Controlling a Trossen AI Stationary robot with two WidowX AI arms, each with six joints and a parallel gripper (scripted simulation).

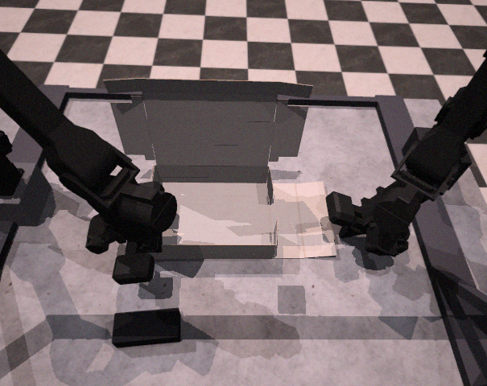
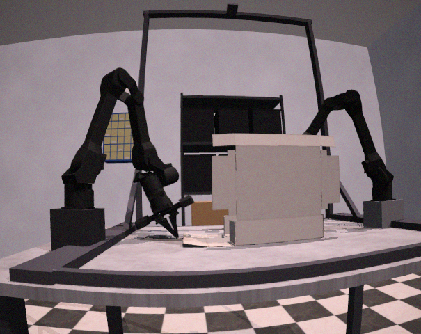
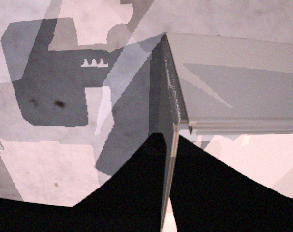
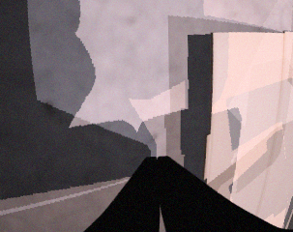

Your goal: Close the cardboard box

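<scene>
Right now my left hand is 140 mm past the black block, 20 mm to the right of it and 60 mm above it.
</scene>
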